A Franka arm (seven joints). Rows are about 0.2 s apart.
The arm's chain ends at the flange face. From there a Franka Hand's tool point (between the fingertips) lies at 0.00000 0.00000 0.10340 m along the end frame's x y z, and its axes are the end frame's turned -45 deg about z.
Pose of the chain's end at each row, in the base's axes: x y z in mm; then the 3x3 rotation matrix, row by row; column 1 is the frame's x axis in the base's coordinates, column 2 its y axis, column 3 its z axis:
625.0 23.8 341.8; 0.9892 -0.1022 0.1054; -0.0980 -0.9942 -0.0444; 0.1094 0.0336 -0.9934
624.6 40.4 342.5; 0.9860 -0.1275 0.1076; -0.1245 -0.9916 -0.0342; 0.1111 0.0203 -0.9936
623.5 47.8 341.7; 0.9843 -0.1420 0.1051; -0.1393 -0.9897 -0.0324; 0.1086 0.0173 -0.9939
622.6 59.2 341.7; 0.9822 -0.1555 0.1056; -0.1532 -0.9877 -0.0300; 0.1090 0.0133 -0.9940
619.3 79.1 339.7; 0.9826 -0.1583 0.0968; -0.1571 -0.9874 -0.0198; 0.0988 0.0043 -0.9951
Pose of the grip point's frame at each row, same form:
635.9 19.2 239.1; 0.7717 0.6272 0.1054; 0.6337 -0.7723 -0.0444; 0.0536 0.1011 -0.9934
635.7 36.9 239.8; 0.7874 0.6071 0.1076; 0.6131 -0.7892 -0.0342; 0.0642 0.0929 -0.9936
634.4 44.4 238.9; 0.7964 0.5956 0.1051; 0.6013 -0.7983 -0.0324; 0.0646 0.0890 -0.9939
633.5 56.1 238.9; 0.8045 0.5846 0.1056; 0.5901 -0.8067 -0.0300; 0.0677 0.0865 -0.9940
629.3 77.1 236.8; 0.8067 0.5829 0.0968; 0.5871 -0.8093 -0.0198; 0.0668 0.0729 -0.9951

